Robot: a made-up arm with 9 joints. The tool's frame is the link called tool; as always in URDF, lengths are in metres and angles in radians. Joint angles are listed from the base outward.
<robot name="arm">
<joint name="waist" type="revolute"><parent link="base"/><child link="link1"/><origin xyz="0.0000 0.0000 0.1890" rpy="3.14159 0.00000 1.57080"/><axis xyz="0 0 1"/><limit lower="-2.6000" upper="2.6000"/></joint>
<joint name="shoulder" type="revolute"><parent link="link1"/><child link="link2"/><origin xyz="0.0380 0.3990 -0.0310" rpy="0.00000 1.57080 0.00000"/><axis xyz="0 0 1"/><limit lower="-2.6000" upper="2.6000"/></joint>
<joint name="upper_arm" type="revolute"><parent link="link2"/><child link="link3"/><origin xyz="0.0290 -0.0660 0.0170" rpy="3.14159 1.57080 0.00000"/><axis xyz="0 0 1"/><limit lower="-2.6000" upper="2.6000"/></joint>
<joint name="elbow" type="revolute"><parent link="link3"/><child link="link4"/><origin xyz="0.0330 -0.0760 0.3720" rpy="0.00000 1.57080 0.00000"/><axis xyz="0 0 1"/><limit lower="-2.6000" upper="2.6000"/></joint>
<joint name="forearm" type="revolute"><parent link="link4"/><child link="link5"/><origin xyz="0.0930 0.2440 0.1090" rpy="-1.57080 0.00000 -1.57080"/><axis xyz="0 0 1"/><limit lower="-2.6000" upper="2.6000"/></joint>
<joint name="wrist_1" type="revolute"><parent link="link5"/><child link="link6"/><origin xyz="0.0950 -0.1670 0.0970" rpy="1.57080 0.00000 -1.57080"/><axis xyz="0 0 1"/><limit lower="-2.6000" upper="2.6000"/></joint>
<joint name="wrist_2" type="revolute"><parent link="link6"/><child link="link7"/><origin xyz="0.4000 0.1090 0.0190" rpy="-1.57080 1.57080 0.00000"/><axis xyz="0 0 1"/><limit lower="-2.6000" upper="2.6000"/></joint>
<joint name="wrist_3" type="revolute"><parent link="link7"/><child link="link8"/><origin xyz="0.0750 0.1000 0.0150" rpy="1.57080 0.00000 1.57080"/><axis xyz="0 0 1"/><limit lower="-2.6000" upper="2.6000"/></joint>
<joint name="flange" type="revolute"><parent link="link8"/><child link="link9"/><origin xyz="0.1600 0.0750 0.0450" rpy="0.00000 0.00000 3.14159"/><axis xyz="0 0 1"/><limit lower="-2.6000" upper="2.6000"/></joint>
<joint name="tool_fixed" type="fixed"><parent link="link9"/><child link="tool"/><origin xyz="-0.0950 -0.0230 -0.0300" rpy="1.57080 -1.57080 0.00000"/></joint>
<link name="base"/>
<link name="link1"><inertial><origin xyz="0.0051 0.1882 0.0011"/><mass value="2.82"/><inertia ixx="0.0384" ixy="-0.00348" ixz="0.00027" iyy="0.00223" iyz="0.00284" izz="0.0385"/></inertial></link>
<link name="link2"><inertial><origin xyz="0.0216 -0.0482 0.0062"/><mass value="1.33"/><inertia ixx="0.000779" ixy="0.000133" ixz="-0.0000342" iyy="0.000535" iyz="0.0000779" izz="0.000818"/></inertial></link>
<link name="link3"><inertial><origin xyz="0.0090 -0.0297 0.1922"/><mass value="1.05"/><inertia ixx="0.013" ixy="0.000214" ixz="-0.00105" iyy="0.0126" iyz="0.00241" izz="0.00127"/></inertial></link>
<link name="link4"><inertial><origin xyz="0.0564 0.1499 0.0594"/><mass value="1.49"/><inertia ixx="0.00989" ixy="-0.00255" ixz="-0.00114" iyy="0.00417" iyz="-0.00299" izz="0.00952"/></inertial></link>
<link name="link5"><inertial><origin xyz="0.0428 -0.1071 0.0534"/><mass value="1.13"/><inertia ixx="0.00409" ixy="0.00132" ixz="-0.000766" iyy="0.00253" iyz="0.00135" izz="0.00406"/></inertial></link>
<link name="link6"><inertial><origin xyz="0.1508 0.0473 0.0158"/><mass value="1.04"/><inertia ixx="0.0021" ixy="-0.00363" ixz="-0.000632" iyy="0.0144" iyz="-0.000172" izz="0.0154"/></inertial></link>
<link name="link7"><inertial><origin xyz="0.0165 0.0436 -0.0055"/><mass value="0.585"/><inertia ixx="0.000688" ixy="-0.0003" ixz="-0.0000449" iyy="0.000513" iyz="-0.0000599" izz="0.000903"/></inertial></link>
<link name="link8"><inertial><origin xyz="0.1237 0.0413 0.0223"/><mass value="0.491"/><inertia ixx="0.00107" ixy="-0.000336" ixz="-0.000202" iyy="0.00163" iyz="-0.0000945" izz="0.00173"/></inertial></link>
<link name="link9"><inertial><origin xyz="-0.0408 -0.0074 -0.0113"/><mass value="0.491"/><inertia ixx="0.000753" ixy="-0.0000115" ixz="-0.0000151" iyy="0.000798" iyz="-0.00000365" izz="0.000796"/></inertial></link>
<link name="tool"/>
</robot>
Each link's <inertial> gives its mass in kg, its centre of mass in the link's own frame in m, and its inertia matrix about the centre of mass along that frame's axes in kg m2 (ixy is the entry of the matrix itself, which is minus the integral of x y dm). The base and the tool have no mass. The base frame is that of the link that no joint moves.
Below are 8 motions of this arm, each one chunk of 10 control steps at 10 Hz.
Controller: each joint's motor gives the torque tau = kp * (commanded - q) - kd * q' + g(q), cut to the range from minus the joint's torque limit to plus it. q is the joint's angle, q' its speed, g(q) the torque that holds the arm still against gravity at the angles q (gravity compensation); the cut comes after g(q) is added. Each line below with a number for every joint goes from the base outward.
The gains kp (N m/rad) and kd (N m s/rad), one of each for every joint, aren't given. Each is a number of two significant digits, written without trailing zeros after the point. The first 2 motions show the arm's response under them.
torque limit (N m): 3.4 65 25 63 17 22 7.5 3.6 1.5
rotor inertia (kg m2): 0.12 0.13 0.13 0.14 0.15 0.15 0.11 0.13 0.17
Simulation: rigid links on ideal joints. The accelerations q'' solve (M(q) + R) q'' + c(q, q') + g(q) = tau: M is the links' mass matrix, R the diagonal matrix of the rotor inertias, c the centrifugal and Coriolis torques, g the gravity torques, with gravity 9.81 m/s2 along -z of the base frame. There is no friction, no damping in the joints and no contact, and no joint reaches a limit. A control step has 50 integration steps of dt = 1/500 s. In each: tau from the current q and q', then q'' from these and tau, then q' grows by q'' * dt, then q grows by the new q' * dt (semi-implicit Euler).
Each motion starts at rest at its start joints. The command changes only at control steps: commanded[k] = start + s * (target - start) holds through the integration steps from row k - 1 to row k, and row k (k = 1, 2, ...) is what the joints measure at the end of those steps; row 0 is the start. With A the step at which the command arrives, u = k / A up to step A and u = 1 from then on. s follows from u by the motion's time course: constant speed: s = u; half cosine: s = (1 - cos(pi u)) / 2; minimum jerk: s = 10 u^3 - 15 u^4 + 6 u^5; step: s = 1 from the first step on.
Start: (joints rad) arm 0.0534 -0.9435 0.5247 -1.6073 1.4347 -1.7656 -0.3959 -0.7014 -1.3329
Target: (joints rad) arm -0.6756 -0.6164 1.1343 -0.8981 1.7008 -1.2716 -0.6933 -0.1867 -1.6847
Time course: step
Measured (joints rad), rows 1 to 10:
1: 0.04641 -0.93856 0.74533 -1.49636 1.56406 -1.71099 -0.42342 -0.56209 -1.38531
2: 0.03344 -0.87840 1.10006 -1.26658 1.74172 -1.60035 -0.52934 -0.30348 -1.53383
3: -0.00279 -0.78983 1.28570 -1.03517 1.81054 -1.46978 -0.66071 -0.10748 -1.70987
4: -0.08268 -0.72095 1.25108 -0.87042 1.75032 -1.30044 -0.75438 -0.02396 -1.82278
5: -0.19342 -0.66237 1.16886 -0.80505 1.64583 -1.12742 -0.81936 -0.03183 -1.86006
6: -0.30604 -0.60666 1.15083 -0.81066 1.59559 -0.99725 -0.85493 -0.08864 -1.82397
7: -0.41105 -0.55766 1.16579 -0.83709 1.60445 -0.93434 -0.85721 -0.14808 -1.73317
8: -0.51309 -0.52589 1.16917 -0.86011 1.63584 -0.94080 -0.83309 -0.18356 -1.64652
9: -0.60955 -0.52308 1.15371 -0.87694 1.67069 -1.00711 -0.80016 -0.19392 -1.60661
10: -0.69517 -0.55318 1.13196 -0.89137 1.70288 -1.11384 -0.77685 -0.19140 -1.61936
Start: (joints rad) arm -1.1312 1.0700 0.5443 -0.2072 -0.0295 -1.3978 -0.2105 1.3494 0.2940
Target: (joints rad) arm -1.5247 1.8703 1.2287 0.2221 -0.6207 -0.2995 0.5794 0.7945 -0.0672
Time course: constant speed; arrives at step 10
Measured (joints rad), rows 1 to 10:
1: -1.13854 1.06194 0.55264 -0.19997 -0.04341 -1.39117 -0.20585 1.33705 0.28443
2: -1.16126 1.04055 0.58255 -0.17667 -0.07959 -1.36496 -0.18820 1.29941 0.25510
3: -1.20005 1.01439 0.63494 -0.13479 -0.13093 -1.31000 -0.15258 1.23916 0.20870
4: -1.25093 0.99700 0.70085 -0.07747 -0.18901 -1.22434 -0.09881 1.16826 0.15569
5: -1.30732 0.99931 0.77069 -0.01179 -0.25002 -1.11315 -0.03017 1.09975 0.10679
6: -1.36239 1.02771 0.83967 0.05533 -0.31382 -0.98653 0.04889 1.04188 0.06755
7: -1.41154 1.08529 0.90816 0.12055 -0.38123 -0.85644 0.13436 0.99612 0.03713
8: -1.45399 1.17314 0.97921 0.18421 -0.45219 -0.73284 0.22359 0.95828 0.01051
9: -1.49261 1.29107 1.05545 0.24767 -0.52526 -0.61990 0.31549 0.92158 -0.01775
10: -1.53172 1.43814 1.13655 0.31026 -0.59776 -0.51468 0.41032 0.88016 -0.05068
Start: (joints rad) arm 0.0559 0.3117 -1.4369 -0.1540 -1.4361 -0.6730 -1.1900 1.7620 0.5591
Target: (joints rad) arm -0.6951 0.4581 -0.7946 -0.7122 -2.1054 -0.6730 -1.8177 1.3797 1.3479
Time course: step
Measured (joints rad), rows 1 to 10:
1: -0.02209 0.28516 -1.32319 -0.16648 -1.46647 -0.72479 -1.24958 1.62855 0.60583
2: -0.20056 0.23000 -1.14673 -0.20814 -1.66098 -0.80320 -1.39501 1.35660 0.74114
3: -0.41962 0.18209 -0.97657 -0.29253 -1.94299 -0.83849 -1.58439 1.14258 0.96261
4: -0.62728 0.16277 -0.78900 -0.41990 -2.14196 -0.84369 -1.78492 1.10940 1.26043
5: -0.77143 0.17263 -0.63276 -0.56254 -2.26124 -0.81521 -1.96881 1.23155 1.52453
6: -0.84588 0.21050 -0.54427 -0.68548 -2.33374 -0.72801 -2.11290 1.39980 1.70826
7: -0.86299 0.26805 -0.53480 -0.78219 -2.36515 -0.59163 -2.19697 1.51317 1.80915
8: -0.84042 0.33799 -0.58617 -0.86206 -2.34636 -0.44894 -2.21140 1.53058 1.82452
9: -0.80177 0.41932 -0.66330 -0.92761 -2.27816 -0.33782 -2.16024 1.47105 1.75286
10: -0.76765 0.51606 -0.73545 -0.97096 -2.18026 -0.27309 -2.05840 1.38133 1.59398

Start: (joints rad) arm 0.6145 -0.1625 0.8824 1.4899 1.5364 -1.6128 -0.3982 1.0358 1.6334
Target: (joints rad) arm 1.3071 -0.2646 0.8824 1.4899 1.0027 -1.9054 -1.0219 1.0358 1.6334
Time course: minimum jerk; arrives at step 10
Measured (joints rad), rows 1 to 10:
1: 0.61473 -0.16268 0.88191 1.48979 1.53501 -1.61318 -0.39891 1.03540 1.63340
2: 0.61694 -0.16409 0.87884 1.48913 1.52485 -1.61594 -0.40455 1.03256 1.63342
3: 0.62654 -0.16869 0.87176 1.48763 1.49407 -1.62437 -0.42370 1.02432 1.63341
4: 0.64803 -0.17882 0.86358 1.48668 1.43168 -1.64229 -0.46702 1.01135 1.63328
5: 0.68391 -0.19602 0.85987 1.48766 1.33686 -1.67142 -0.54195 0.99931 1.63288
6: 0.73797 -0.21987 0.86372 1.48985 1.22439 -1.71044 -0.64803 0.99528 1.63218
7: 0.81655 -0.24857 0.87297 1.49034 1.11943 -1.75797 -0.77551 1.00255 1.63152
8: 0.92388 -0.28088 0.88234 1.48615 1.04413 -1.81431 -0.90783 1.01875 1.63149
9: 1.05893 -0.31726 0.88689 1.47646 1.00867 -1.87946 -1.02553 1.03722 1.63243
10: 1.20690 -0.35879 0.88456 1.46560 1.00265 -1.94858 -1.11465 1.05304 1.63403

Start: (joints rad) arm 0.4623 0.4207 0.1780 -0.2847 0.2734 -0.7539 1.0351 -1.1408 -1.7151
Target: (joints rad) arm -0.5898 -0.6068 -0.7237 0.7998 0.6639 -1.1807 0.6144 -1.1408 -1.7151
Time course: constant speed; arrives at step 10
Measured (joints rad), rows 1 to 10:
1: 0.45223 0.42771 0.15843 -0.25423 0.27008 -0.76403 1.03706 -1.13692 -1.71483
2: 0.42338 0.44295 0.11049 -0.17580 0.27513 -0.78861 1.04203 -1.12712 -1.71417
3: 0.37731 0.45519 0.04216 -0.06522 0.29922 -0.82195 1.04733 -1.11509 -1.71341
4: 0.32108 0.44857 -0.04223 0.05658 0.33919 -0.85926 1.04837 -1.10577 -1.71290
5: 0.26066 0.40878 -0.14009 0.17654 0.38542 -0.89996 1.04138 -1.10221 -1.71287
6: 0.20086 0.32682 -0.24680 0.29218 0.43159 -0.94816 1.02475 -1.10515 -1.71323
7: 0.14443 0.20216 -0.35717 0.40823 0.47520 -1.00978 0.99978 -1.11404 -1.71365
8: 0.09078 0.04305 -0.46774 0.52945 0.51524 -1.08505 0.96981 -1.12665 -1.71379
9: 0.03712 -0.13828 -0.57656 0.65527 0.55198 -1.16479 0.93818 -1.13867 -1.71360
10: -0.01893 -0.33149 -0.68261 0.78043 0.58741 -1.23603 0.90664 -1.14555 -1.71328

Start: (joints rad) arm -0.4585 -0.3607 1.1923 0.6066 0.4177 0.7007 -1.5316 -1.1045 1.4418
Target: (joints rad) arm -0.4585 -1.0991 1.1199 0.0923 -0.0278 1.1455 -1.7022 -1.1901 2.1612
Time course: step
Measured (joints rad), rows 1 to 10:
1: -0.46186 -0.41230 1.15954 0.45918 0.22901 0.85892 -1.51092 -1.08926 1.48891
2: -0.46819 -0.52120 1.12652 0.24781 -0.06153 1.05699 -1.54863 -1.11279 1.62303
3: -0.46955 -0.64779 1.14316 0.11683 -0.14653 1.14928 -1.65638 -1.18804 1.83765
4: -0.46868 -0.77580 1.15920 0.06217 -0.07939 1.18830 -1.77441 -1.24883 2.11497
5: -0.46880 -0.90347 1.13438 0.04792 -0.01443 1.21180 -1.85095 -1.25515 2.34380
6: -0.46640 -1.02607 1.09635 0.04480 0.00276 1.22309 -1.86606 -1.21865 2.48631
7: -0.45870 -1.13476 1.07838 0.04467 -0.00501 1.21508 -1.83037 -1.17449 2.54469
8: -0.44780 -1.22256 1.08364 0.05071 -0.01535 1.18655 -1.76824 -1.15098 2.51992
9: -0.43790 -1.28720 1.09853 0.06569 -0.02346 1.14355 -1.70401 -1.15601 2.41187
10: -0.43201 -1.33085 1.11215 0.08794 -0.03129 1.09526 -1.65518 -1.17976 2.23201

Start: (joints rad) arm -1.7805 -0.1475 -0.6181 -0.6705 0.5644 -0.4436 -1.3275 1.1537 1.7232
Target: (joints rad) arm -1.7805 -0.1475 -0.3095 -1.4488 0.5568 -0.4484 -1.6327 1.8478 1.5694
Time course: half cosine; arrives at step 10
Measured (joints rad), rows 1 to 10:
1: -1.78107 -0.14817 -0.61523 -0.67443 0.56566 -0.44160 -1.32758 1.15788 1.72210
2: -1.78373 -0.15089 -0.60362 -0.69271 0.56965 -0.43332 -1.32866 1.17847 1.71671
3: -1.79000 -0.15687 -0.58004 -0.73612 0.57489 -0.41634 -1.33372 1.22915 1.70357
4: -1.80032 -0.16710 -0.54577 -0.80973 0.57803 -0.39252 -1.34795 1.31544 1.68163
5: -1.81354 -0.18242 -0.50460 -0.91164 0.57712 -0.36716 -1.37689 1.43119 1.65303
6: -1.82721 -0.20262 -0.46099 -1.03387 0.57284 -0.34679 -1.42321 1.56108 1.62226
7: -1.83839 -0.22539 -0.41914 -1.16379 0.56738 -0.33680 -1.48406 1.68628 1.59431
8: -1.84450 -0.24613 -0.38257 -1.28630 0.56267 -0.33967 -1.55130 1.78998 1.57307
9: -1.84380 -0.25907 -0.35396 -1.38663 0.55933 -0.35484 -1.61422 1.86073 1.56060
10: -1.83552 -0.25926 -0.33528 -1.45311 0.55694 -0.37986 -1.66280 1.89302 1.55722

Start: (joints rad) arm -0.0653 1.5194 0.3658 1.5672 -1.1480 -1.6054 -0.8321 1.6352 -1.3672
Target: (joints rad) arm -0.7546 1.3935 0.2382 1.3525 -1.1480 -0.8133 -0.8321 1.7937 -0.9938
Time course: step
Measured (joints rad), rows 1 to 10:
1: -0.09659 1.50363 0.30999 1.51037 -1.13674 -1.53810 -0.82839 1.68340 -1.32279
2: -0.17275 1.46468 0.22306 1.42062 -1.15587 -1.37505 -0.83176 1.78637 -1.18961
3: -0.27087 1.40704 0.18646 1.36534 -1.20265 -1.16034 -0.85381 1.87858 -1.00235
4: -0.37720 1.34024 0.21342 1.35128 -1.23332 -0.93015 -0.88830 1.91192 -0.86042
5: -0.48499 1.27982 0.26042 1.35540 -1.23553 -0.72387 -0.92010 1.88170 -0.79726
6: -0.58979 1.23811 0.28775 1.35719 -1.22434 -0.57586 -0.93735 1.82063 -0.81428
7: -0.67665 1.22287 0.28324 1.35417 -1.20139 -0.50439 -0.93432 1.76739 -0.90523
8: -0.74102 1.23617 0.25739 1.35346 -1.16655 -0.50786 -0.91151 1.74176 -1.01309
9: -0.79148 1.27360 0.22619 1.35977 -1.12777 -0.56900 -0.87638 1.74270 -1.07817
10: -0.83653 1.32463 0.20152 1.37166 -1.09472 -0.66357 -0.83984 1.75822 -1.08053

